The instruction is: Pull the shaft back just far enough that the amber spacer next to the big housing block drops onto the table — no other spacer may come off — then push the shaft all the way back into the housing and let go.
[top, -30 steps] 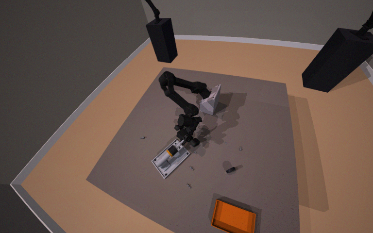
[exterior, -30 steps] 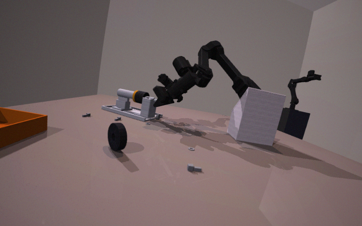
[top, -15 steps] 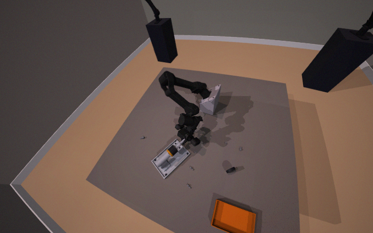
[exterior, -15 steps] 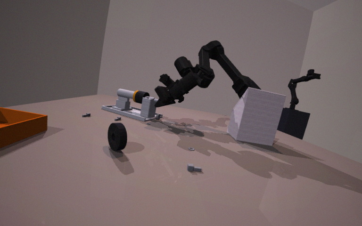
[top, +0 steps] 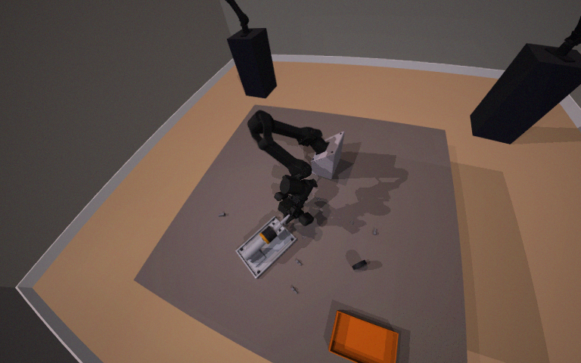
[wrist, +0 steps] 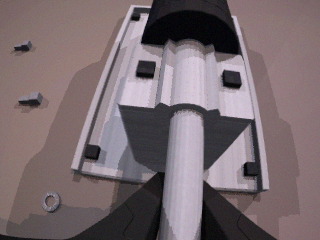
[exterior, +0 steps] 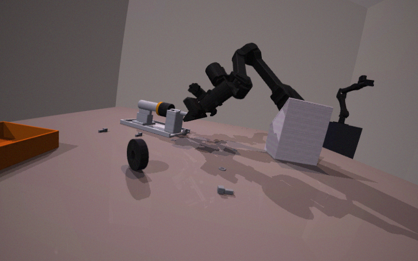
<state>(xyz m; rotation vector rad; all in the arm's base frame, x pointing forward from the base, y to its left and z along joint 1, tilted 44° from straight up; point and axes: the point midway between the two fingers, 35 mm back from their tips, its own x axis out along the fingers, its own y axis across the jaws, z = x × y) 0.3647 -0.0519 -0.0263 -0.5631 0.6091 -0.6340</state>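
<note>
Right now the thin grey shaft is 60 mm ahead of my gripper tip, 20 mm to the right of it and 20 mm above it. Also, from my gripper tip: orange tray 410 mm to the left, 260 mm ahead, 50 mm below; amber spacer 100 mm ahead, 40 mm to the right, 20 mm above.
</note>
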